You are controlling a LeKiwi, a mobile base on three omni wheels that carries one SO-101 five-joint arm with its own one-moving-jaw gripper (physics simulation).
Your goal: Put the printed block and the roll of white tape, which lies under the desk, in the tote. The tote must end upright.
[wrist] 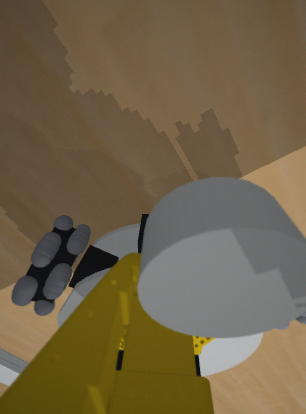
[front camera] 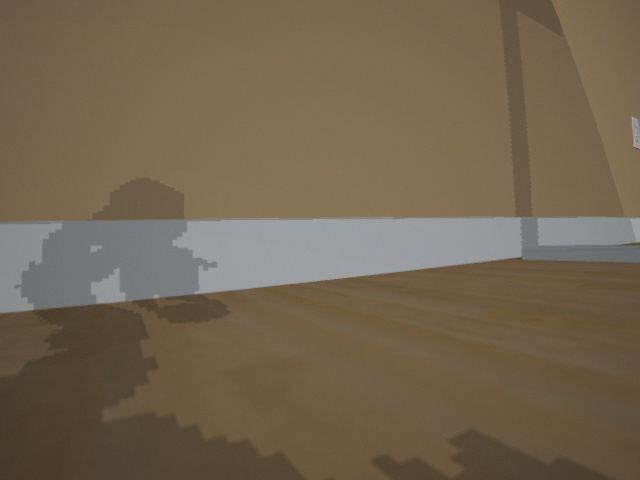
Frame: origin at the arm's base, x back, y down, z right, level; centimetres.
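Seen in the pictures: hand, tool point: [wrist: 141,267].
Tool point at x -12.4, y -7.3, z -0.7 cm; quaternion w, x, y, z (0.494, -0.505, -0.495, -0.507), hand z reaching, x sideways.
A point is followed by its place in that frame.
The roll of white tape [wrist: 215,210] @(x -15.0, y -7.7, z 1.1 cm) is held up over the robot's own base in the wrist view, with its flat face toward the camera. My gripper [wrist: 220,265] is shut on it. One yellow jaw shows, its tip at the left side of the roll; the other jaw is outside the picture. The gripper and the roll do not show in the front view, where the arm's shadow falls on the wall and baseboard. The printed block and the tote do not show in either view.
A tan wall [front camera: 310,113] @(x -55.8, y -15.4, z -2.9 cm) with a white baseboard [front camera: 336,248] @(x -56.0, y 4.5, z 0.0 cm) runs across the front view above the wood floor [front camera: 387,361] @(x -21.0, y 9.0, z 2.3 cm). A low grey strip [front camera: 578,253] @(x -65.5, y 7.5, z 42.3 cm) and a wall outlet [front camera: 635,132] @(x -129.3, y -31.0, z 111.3 cm) are at right. The robot's wheel [wrist: 52,265] @(x -2.6, y 1.2, z -9.9 cm) shows at left in the wrist view.
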